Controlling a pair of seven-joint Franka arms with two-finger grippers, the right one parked.
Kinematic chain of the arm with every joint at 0, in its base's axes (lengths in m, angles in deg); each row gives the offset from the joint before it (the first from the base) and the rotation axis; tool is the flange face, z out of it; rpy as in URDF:
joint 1: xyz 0 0 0.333 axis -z
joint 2: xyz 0 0 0 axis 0.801 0.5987 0
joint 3: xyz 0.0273 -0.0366 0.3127 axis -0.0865 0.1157 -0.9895
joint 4: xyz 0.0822 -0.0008 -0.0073 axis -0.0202 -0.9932 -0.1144
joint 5: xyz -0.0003 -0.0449 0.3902 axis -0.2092 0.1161 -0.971
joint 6: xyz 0 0 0 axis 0.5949 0.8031 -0.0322
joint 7: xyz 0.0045 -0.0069 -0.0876 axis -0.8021 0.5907 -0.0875
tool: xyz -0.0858 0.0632 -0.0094 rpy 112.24 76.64 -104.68
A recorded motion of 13 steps. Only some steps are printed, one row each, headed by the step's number.
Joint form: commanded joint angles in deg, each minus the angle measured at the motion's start. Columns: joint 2, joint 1, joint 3, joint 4, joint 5, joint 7, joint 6.
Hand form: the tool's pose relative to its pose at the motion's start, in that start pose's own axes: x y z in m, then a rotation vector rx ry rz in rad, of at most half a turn. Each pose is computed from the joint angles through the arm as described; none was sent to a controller.
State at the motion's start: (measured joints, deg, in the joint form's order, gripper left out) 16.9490 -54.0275 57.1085 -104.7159 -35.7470 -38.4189 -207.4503
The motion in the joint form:
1: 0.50 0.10 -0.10 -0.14 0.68 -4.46 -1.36
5: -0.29 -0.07 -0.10 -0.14 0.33 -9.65 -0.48
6: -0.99 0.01 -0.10 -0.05 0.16 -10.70 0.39
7: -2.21 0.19 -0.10 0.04 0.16 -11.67 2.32
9: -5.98 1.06 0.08 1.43 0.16 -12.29 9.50
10: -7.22 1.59 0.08 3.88 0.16 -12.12 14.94
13: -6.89 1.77 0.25 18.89 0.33 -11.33 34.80
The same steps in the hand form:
1: 0.0010 0.0004 0.0043 -0.0131 0.0069 -0.0868
5: 0.0012 -0.0012 -0.0029 -0.0084 0.0077 -0.1752
6: 0.0004 -0.0004 -0.0097 -0.0053 0.0080 -0.1895
7: -0.0024 0.0008 -0.0204 0.0019 -0.0005 -0.2024
9: -0.0123 0.0101 -0.0600 0.0254 -0.0282 -0.1925
10: -0.0144 0.0164 -0.0839 0.0444 -0.0528 -0.1791
13: -0.0015 0.0305 -0.1726 0.0913 -0.1307 -0.1574

